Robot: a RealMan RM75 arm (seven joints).
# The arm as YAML. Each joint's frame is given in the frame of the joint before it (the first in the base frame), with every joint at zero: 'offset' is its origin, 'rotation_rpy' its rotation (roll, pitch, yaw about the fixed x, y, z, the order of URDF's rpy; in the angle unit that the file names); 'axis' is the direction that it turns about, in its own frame. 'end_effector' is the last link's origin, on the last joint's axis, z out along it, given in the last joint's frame.
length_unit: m
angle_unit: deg
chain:
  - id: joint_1
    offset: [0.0, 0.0, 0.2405]
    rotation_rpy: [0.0, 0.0, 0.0]
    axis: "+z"
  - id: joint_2
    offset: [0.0, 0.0, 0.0]
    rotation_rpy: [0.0, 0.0, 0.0]
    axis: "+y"
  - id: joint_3
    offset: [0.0, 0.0, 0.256]
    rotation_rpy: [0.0, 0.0, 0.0]
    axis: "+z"
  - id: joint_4
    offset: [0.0, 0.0, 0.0]
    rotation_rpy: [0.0, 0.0, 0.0]
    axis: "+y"
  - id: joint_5
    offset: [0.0, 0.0, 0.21]
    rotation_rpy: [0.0, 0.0, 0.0]
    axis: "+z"
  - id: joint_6
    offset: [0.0, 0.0, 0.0]
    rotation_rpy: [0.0, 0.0, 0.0]
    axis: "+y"
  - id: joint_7
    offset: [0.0, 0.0, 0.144]
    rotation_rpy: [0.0, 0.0, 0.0]
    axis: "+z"
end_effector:
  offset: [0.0, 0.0, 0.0]
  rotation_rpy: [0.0, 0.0, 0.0]
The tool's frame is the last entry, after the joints.
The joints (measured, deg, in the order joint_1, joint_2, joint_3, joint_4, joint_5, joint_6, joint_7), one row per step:
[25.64, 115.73, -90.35, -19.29, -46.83, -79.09, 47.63]
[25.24, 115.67, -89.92, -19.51, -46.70, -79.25, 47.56]
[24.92, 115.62, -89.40, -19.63, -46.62, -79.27, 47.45]
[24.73, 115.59, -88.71, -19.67, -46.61, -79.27, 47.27]
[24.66, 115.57, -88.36, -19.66, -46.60, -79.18, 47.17]
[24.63, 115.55, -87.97, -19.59, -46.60, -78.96, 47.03]
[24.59, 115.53, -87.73, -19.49, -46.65, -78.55, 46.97]
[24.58, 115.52, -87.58, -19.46, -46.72, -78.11, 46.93]
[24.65, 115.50, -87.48, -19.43, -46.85, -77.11, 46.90]
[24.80, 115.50, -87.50, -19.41, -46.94, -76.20, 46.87]
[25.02, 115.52, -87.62, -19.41, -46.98, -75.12, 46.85]
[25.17, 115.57, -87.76, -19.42, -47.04, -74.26, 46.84]
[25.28, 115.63, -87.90, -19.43, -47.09, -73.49, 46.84]
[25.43, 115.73, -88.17, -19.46, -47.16, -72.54, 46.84]
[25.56, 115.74, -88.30, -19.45, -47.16, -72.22, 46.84]
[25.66, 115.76, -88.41, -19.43, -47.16, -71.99, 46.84]
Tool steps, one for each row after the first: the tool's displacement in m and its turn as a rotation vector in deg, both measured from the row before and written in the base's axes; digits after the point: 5 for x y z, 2 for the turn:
[0.00136, -0.00030, 0.00216, 0.55, 0.31, -0.28]
[0.00162, 0.00015, 0.00203, 0.61, 0.19, -0.39]
[0.00131, 0.00078, 0.00214, 0.71, 0.16, -0.35]
[0.00084, 0.00059, 0.00102, 0.38, 0.01, -0.24]
[0.00113, 0.00090, 0.00094, 0.43, -0.09, -0.34]
[0.00162, 0.00067, 0.00026, 0.25, -0.27, -0.48]
[0.00118, 0.00074, 0.00000, 0.18, -0.30, -0.38]
[0.00191, 0.00170, -0.00055, 0.21, -0.72, -0.68]
[0.00110, 0.00172, -0.00084, 0.11, -0.66, -0.49]
[0.00084, 0.00213, -0.00121, 0.09, -0.75, -0.51]
[0.00062, 0.00138, -0.00132, 0.01, -0.60, -0.39]
[0.00061, 0.00106, -0.00130, -0.01, -0.52, -0.37]
[0.00046, 0.00113, -0.00202, -0.10, -0.66, -0.38]
[-0.00013, 0.00071, -0.00061, -0.05, -0.25, -0.06]
[-0.00015, 0.00045, -0.00059, -0.06, -0.18, -0.04]

